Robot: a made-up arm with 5 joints. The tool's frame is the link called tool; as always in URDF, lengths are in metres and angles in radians.
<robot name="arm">
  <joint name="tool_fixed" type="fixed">
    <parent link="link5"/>
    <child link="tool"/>
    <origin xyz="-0.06 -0.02 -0.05" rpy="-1.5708 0 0"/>
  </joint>
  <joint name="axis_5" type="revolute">
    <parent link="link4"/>
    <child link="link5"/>
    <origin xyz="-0.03 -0.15 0.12" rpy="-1.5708 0 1.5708"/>
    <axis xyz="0 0 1"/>
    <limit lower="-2.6" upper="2.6" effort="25" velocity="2.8"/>
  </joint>
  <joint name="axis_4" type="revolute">
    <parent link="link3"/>
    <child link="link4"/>
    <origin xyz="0.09 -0.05 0.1" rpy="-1.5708 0 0"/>
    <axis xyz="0 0 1"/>
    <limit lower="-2.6" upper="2.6" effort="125" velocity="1"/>
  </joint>
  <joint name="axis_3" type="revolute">
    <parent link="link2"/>
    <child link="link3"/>
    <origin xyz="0.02 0.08 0.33" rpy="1.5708 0 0"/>
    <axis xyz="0 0 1"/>
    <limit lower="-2.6" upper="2.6" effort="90" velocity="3"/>
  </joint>
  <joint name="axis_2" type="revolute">
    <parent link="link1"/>
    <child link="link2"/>
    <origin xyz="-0.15 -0.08 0.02" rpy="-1.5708 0 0"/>
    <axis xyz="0 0 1"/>
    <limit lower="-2.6" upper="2.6" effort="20" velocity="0.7"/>
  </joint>
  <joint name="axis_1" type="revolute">
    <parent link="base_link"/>
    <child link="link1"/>
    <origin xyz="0 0 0.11" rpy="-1.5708 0 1.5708"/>
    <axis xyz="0 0 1"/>
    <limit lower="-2.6" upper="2.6" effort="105" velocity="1.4"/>
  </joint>
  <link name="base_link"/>
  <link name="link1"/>
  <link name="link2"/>
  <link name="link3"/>
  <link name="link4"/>
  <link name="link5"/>
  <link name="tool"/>
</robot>
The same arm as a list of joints. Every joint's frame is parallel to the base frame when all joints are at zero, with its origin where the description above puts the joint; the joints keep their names.
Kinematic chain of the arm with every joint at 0, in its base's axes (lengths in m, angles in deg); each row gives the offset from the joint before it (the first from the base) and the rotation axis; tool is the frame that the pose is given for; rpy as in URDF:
axis_1: xyz 0 0 0.11 axis -x
axis_2: xyz -0.02 -0.15 0.08 axis -z
axis_3: xyz 0.08 0.02 -0.33 axis -x
axis_4: xyz -0.1 0.09 0.05 axis -z
axis_5: xyz -0.15 -0.03 -0.12 axis -y
tool: xyz -0.06 0.05 -0.02 rpy 0 0 0
Joint limits (deg, base to tool): -148.97..148.97 -148.97..148.97 -148.97..148.97 -148.97..148.97 -148.97..148.97

